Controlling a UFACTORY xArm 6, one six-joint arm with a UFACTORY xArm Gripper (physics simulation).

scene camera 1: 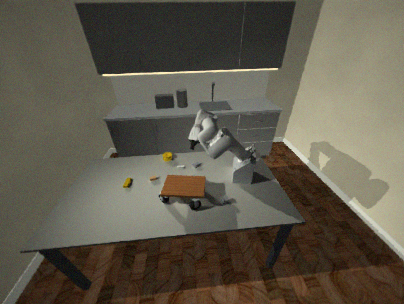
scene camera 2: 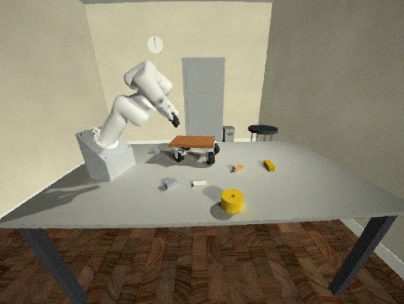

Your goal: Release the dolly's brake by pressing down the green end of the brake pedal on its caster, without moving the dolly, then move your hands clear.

dolly: scene camera 1; scene camera 2
same spot on dolly: (scene camera 2: 178, 143) = (scene camera 1: 196, 177)
